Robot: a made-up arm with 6 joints. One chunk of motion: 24 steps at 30 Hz.
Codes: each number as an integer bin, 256 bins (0 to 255) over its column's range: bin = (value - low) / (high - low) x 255, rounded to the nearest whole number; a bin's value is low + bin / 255 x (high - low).
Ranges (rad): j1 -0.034..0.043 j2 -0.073..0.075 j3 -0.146..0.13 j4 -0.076..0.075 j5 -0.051..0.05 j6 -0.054..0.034
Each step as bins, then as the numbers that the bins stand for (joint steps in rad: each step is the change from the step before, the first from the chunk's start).
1 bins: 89 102 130 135 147 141
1 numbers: -0.00713 -0.01380 -0.00529 0.00394 0.00722 -0.00534
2 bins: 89 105 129 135 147 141
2 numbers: -0.00713 -0.01206 -0.00638 0.00394 0.00722 -0.00534
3 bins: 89 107 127 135 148 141
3 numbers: -0.00713 -0.01090 -0.00854 0.00394 0.00762 -0.00534
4 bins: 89 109 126 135 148 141
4 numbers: -0.00713 -0.00974 -0.00962 0.00394 0.00762 -0.00534
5 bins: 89 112 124 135 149 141
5 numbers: -0.00713 -0.00800 -0.01179 0.00394 0.00802 -0.00534
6 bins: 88 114 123 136 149 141
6 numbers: -0.00743 -0.00684 -0.01287 0.00453 0.00802 -0.00534
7 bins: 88 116 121 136 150 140
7 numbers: -0.00743 -0.00567 -0.01504 0.00453 0.00841 -0.00569
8 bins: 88 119 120 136 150 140
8 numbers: -0.00743 -0.00393 -0.01612 0.00453 0.00841 -0.00569
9 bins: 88 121 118 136 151 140
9 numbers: -0.00743 -0.00277 -0.01828 0.00453 0.00881 -0.00569
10 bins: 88 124 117 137 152 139
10 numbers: -0.00743 -0.00103 -0.01936 0.00513 0.00920 -0.00603
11 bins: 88 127 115 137 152 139
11 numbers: -0.00743 0.00071 -0.02153 0.00513 0.00920 -0.00603
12 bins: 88 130 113 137 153 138
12 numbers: -0.00743 0.00245 -0.02369 0.00513 0.00960 -0.00638
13 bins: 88 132 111 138 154 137
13 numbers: -0.00743 0.00361 -0.02586 0.00572 0.01000 -0.00672
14 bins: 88 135 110 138 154 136
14 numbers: -0.00743 0.00535 -0.02694 0.00572 0.01000 -0.00707
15 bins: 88 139 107 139 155 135
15 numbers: -0.00743 0.00767 -0.03019 0.00631 0.01039 -0.00741
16 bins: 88 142 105 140 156 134
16 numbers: -0.00743 0.00942 -0.03235 0.00690 0.01079 -0.00776
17 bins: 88 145 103 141 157 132
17 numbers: -0.00743 0.01116 -0.03452 0.00749 0.01118 -0.00845
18 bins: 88 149 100 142 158 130
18 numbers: -0.00743 0.01348 -0.03776 0.00809 0.01158 -0.00914
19 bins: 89 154 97 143 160 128
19 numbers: -0.00713 0.01638 -0.04101 0.00868 0.01237 -0.00983
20 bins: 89 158 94 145 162 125
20 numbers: -0.00713 0.01870 -0.04426 0.00986 0.01316 -0.01086
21 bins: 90 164 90 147 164 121
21 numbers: -0.00682 0.02218 -0.04859 0.01105 0.01396 -0.01224
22 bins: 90 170 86 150 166 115
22 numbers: -0.00682 0.02567 -0.05292 0.01282 0.01475 -0.01431
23 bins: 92 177 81 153 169 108
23 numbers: -0.00622 0.02973 -0.05833 0.01460 0.01594 -0.01673
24 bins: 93 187 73 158 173 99
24 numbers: -0.00592 0.03553 -0.06699 0.01756 0.01752 -0.01984
